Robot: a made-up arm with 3 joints.
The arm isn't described. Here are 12 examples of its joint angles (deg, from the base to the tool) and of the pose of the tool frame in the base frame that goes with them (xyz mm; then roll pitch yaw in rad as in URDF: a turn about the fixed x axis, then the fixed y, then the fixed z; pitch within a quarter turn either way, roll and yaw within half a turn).
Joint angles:
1: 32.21 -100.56 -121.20
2: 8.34 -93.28 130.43
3: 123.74 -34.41 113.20
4: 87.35 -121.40 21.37
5: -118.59 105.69 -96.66
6: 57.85 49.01 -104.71
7: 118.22 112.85 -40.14
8: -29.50 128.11 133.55
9: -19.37 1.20 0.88
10: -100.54 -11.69 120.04
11: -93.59 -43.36 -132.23
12: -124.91 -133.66 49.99
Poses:
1: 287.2 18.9 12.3 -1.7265 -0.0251 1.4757
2: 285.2 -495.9 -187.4 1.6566 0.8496 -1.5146
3: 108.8 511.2 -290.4 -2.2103 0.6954 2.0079
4: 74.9 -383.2 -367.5 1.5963 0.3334 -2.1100
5: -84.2 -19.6 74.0 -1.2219 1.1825 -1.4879
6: -30.1 118.4 11.0 0.4613 -1.1704 2.0123
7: -187.0 274.5 72.8 1.1334 -1.1224 2.3251
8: 81.2 -327.0 545.4 -2.8571 -0.9768 -0.7078
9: 464.6 -397.9 5.3 -0.3384 0.0147 -0.0214
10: -3.1 -108.4 673.5 1.9421 -1.0544 3.0226
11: 121.0 -232.8 139.6 1.6355 0.7896 -2.3379
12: 69.1 553.3 394.8 -1.1331 -0.3703 2.0671
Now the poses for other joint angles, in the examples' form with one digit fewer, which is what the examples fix.
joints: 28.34 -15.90 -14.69
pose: 502 -194 -123 0.440 -0.361 0.104
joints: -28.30 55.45 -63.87
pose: 81 -177 -169 0.725 0.841 1.187
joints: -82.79 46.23 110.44
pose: -94 -142 659 1.250 -1.292 2.640
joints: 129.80 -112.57 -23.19
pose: 124 -155 -338 1.315 0.243 -1.943
